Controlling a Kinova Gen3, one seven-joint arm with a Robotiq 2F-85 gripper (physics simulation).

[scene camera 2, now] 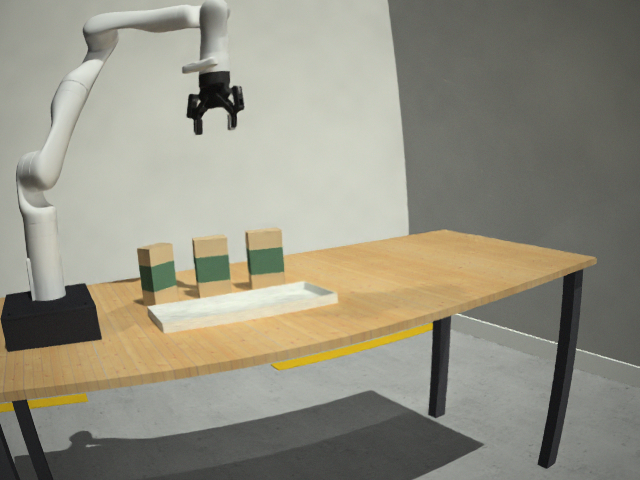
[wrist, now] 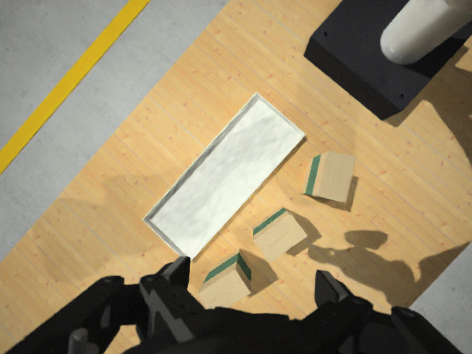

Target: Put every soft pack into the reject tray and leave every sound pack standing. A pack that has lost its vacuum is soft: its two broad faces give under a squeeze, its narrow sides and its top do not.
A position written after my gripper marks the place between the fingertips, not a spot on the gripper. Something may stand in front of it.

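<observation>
My gripper (scene camera 2: 214, 132) (wrist: 251, 277) is visible in scene camera 2 and in the wrist view. The same views show a white reject tray (scene camera 2: 241, 306) (wrist: 256, 140).
</observation>
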